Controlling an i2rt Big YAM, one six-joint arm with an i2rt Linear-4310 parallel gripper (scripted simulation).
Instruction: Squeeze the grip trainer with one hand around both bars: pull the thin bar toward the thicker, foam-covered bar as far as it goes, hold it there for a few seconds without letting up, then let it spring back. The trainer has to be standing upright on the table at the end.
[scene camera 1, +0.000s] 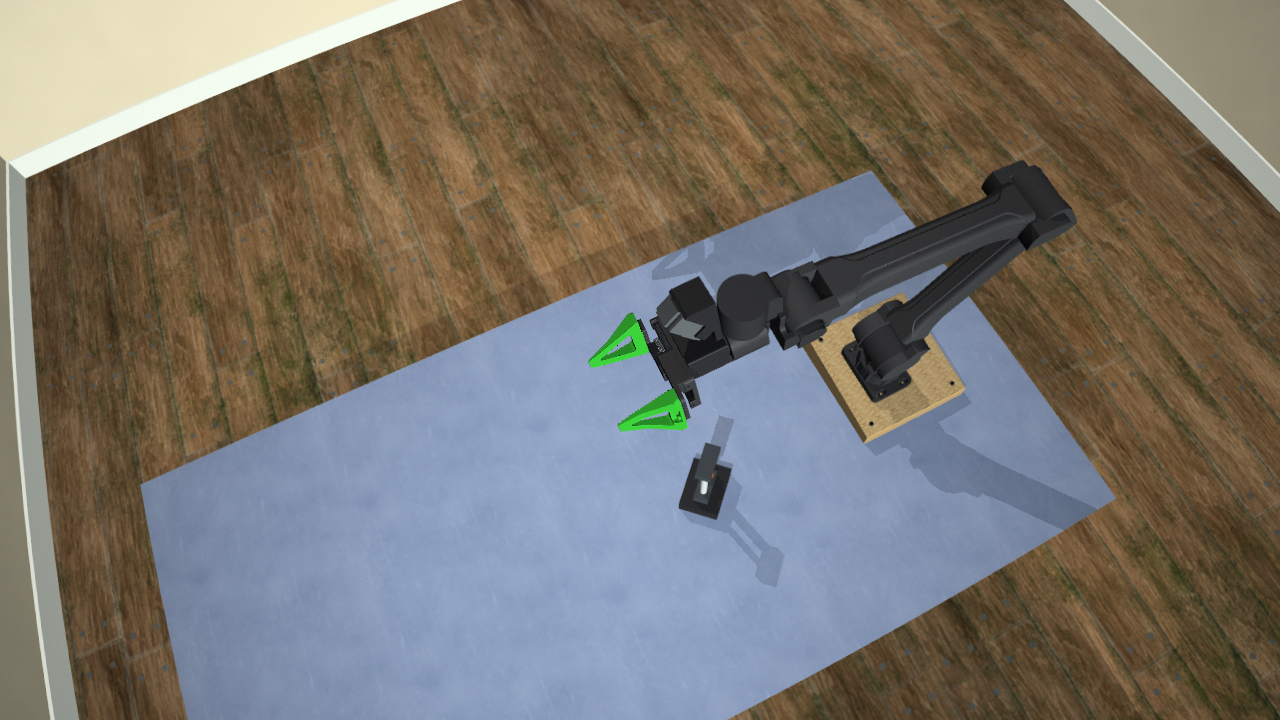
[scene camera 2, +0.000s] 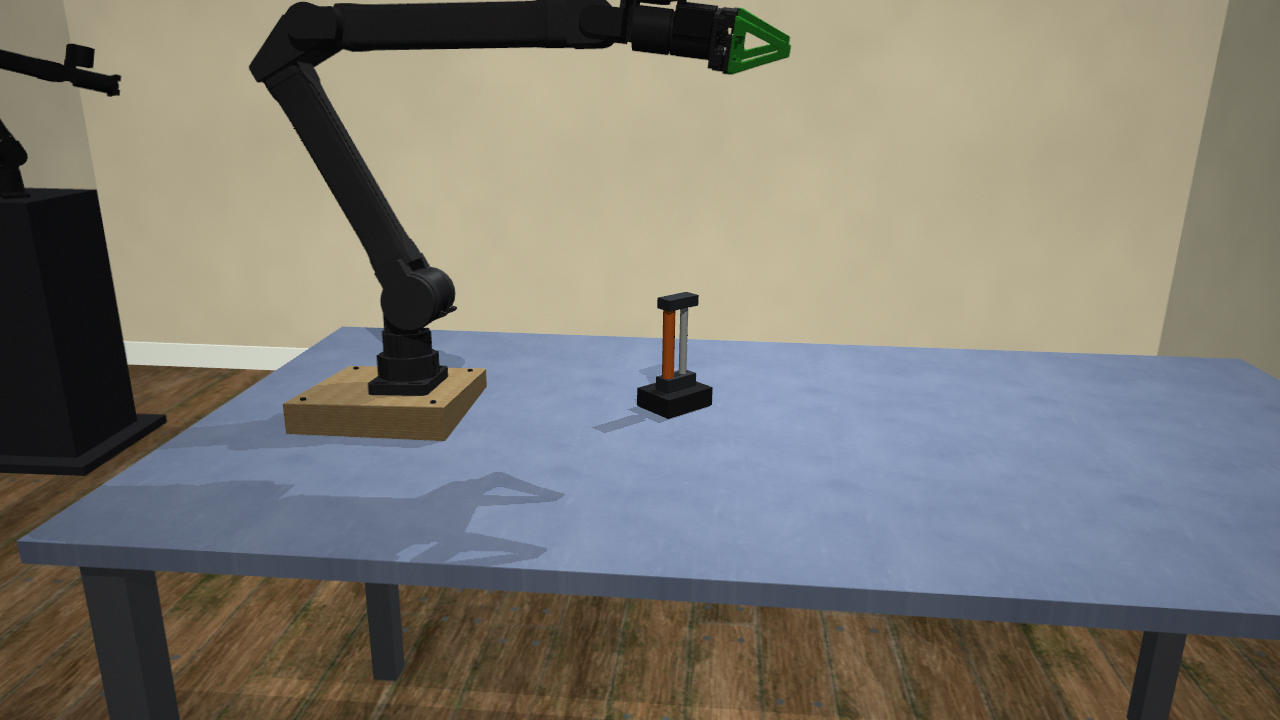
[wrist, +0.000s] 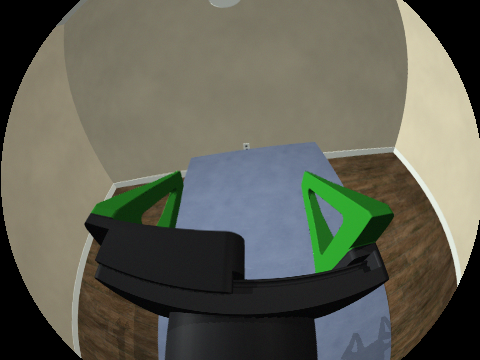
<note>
I see my gripper (scene camera 1: 603, 395).
My gripper is seen too in scene camera 2 (scene camera 2: 789, 46) and in the wrist view (wrist: 242, 178).
</note>
